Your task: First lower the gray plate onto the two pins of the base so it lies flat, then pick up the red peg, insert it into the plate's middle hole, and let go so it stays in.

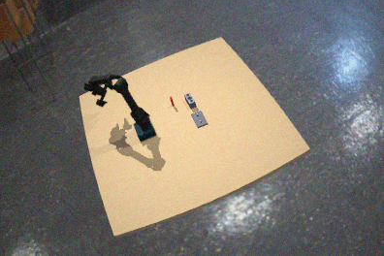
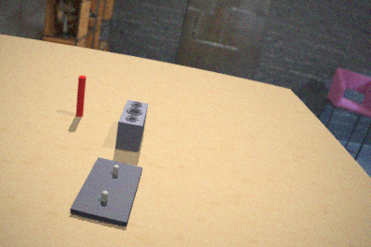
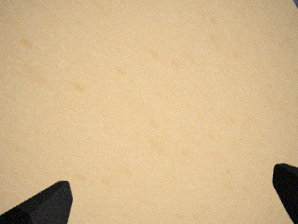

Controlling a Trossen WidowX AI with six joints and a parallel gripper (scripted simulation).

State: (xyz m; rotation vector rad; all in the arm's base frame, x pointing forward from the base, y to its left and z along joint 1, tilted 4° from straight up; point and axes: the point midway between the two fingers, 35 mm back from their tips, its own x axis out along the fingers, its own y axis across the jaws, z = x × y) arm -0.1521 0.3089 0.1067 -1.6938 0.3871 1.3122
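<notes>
Right now the gray plate is 48 cm ahead of my gripper tip, 26 cm to the right of it and 11 cm below it. Also, from my gripper tip: base (46 cm ahead, 42 cm to the right, 14 cm below); red peg (37 cm ahead, 21 cm to the right, 11 cm below).
</notes>
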